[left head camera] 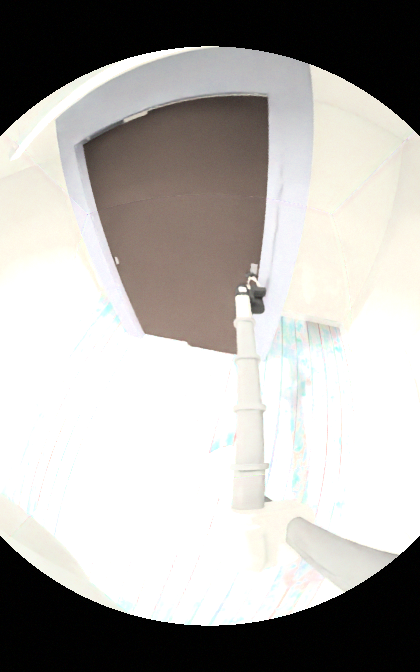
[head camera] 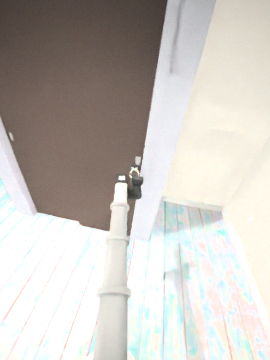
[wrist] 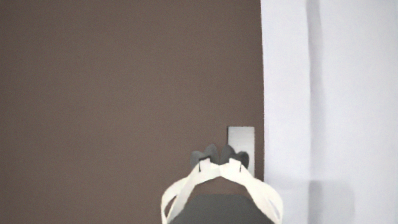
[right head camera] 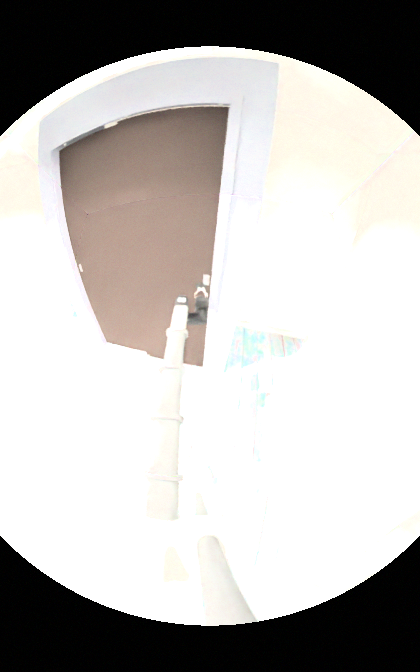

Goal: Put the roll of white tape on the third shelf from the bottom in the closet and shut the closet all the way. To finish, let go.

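Frame: origin at the robot's base, x ahead, y left, z up, level; centimetres.
Seen in the pictures: gripper, between the fingertips: (head camera: 134, 164) (wrist: 219, 156).
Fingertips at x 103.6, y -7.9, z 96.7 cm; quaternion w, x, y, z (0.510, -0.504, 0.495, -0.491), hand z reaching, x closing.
Observation:
Offsets run from my fingertips to a thing's top centre. "*": to the spot under its first point. Level surfaces: height alone.
The closet's brown door front (head camera: 80, 100) (left head camera: 180, 240) (right head camera: 145, 240) (wrist: 125, 90) fills the opening between pale side frames, and no shelf shows. A small light rectangular pull @[* dx +7.8, dy -3.5, dz +0.2 cm] (head camera: 138, 159) (left head camera: 254, 268) (right head camera: 206, 279) (wrist: 242, 136) sits near its right edge. Another pull @[* dx +33.2, dy +105.8, dz -1.0 cm] (head camera: 11, 136) (left head camera: 117, 260) (right head camera: 80, 267) sits near the left edge. My gripper (head camera: 134, 168) (left head camera: 252, 276) (right head camera: 201, 287) (wrist: 219, 156) is shut with its dark fingertips together and empty. In the wrist view the right fingertip overlaps the lower part of the right pull; contact cannot be told. The roll of white tape does not show.
The pale right frame (head camera: 165, 125) (left head camera: 287, 215) (wrist: 285, 100) stands close to the right of the gripper. A cream wall (head camera: 225, 125) is beyond it. My extended arm (head camera: 117, 260) (left head camera: 249, 390) (right head camera: 172, 390) reaches over the plank floor @[dz -99.4 cm] (head camera: 50, 280).

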